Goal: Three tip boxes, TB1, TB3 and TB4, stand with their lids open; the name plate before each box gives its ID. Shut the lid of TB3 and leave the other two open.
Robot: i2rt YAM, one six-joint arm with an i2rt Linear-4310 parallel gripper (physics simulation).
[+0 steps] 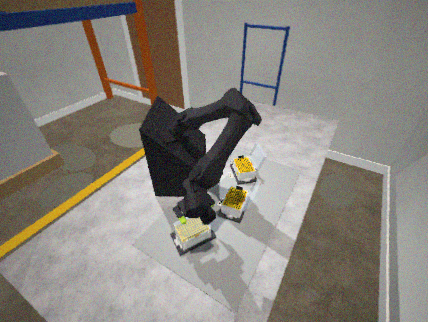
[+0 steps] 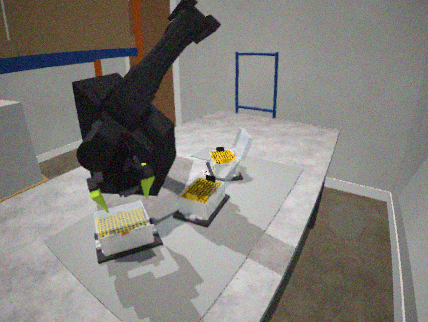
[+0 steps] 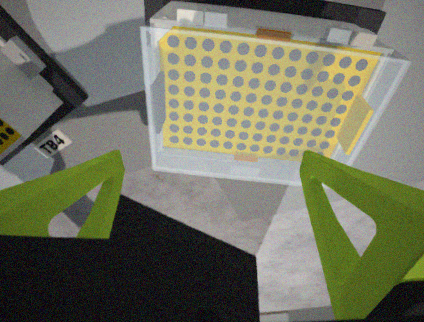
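Seen in the pictures: gripper, fingertip midpoint: [image 2: 127, 204] [image 3: 212, 160]; arm's base, link origin: [image 1: 172, 133].
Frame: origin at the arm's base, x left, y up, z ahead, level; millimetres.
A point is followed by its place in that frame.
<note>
The nearest tip box [image 1: 192, 241] @[x -226, y -209, z 335 mm] [image 2: 127, 244] @[x -202, y -249, z 336 mm] has a clear lid [image 3: 200, 164] @[x -148, y -196, z 275 mm] lying over its yellow rack; it looks shut, but I cannot tell if it is fully seated. Its name plate is not readable. The middle box [image 1: 234, 202] [image 2: 200, 204] @[x -3, y -219, z 373 mm] [image 3: 27, 92] @[x -18, y -245, z 329 mm], with plate TB4 [image 3: 52, 143] @[x 23, y -271, z 267 mm], has its lid raised. The farthest box [image 1: 244, 172] @[x 213, y -204, z 263 mm] [image 2: 223, 162] @[x 210, y -210, z 263 mm] has its clear lid [image 1: 258, 154] @[x 319, y -165, z 265 mm] [image 2: 243, 142] @[x 316, y -167, z 267 mm] standing open; its plate is not readable. My gripper [image 1: 198, 212] @[x -159, y -181, z 290 mm] [image 2: 125, 204] @[x -159, y -181, z 290 mm] [image 3: 212, 160] @[x -159, y -181, z 290 mm] is open and empty, above the robot-side edge of the nearest box.
The boxes stand in a row on a grey mat [image 1: 272, 185] @[x 276, y -273, z 389 mm] [image 2: 275, 185] @[x 289, y -273, z 425 mm], on a pale table [image 1: 90, 255] @[x -494, y -276, z 64 mm] [image 2: 315, 137] @[x 895, y -276, z 339 mm]. The arm's black base [image 1: 167, 165] @[x -100, y -82, z 70 mm] [image 2: 95, 95] @[x -92, y 43, z 22 mm] stands behind the nearest two boxes. A blue frame [image 1: 243, 57] [image 2: 237, 82] stands beyond the table.
</note>
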